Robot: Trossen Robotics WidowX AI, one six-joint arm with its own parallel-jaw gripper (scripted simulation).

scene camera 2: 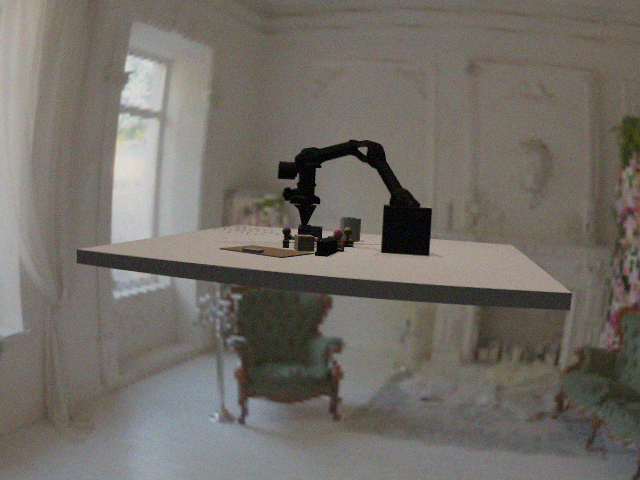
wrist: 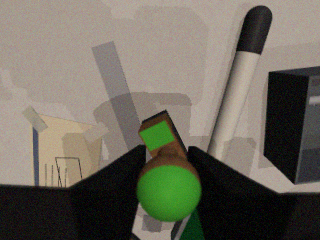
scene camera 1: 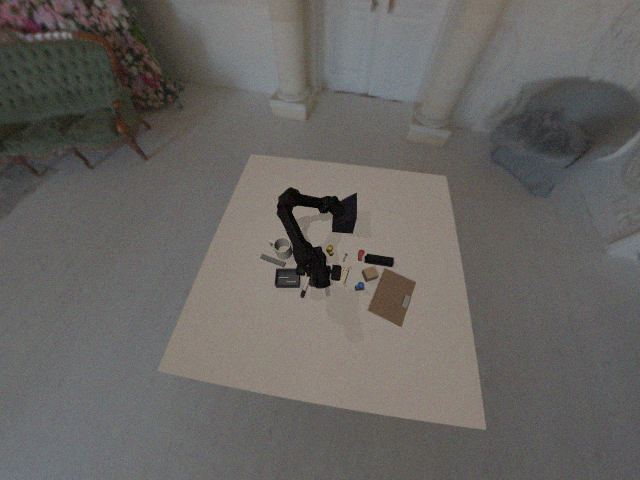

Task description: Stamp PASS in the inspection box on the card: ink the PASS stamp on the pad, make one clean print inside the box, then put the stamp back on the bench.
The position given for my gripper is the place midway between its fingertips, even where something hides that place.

In view: my gripper (scene camera 2: 304,224), a brown clipboard (scene camera 1: 392,297) and a cream card (wrist: 62,152).
My gripper is seen too in the wrist view (wrist: 166,152). The wrist view does not show the brown clipboard: it is out of frame.
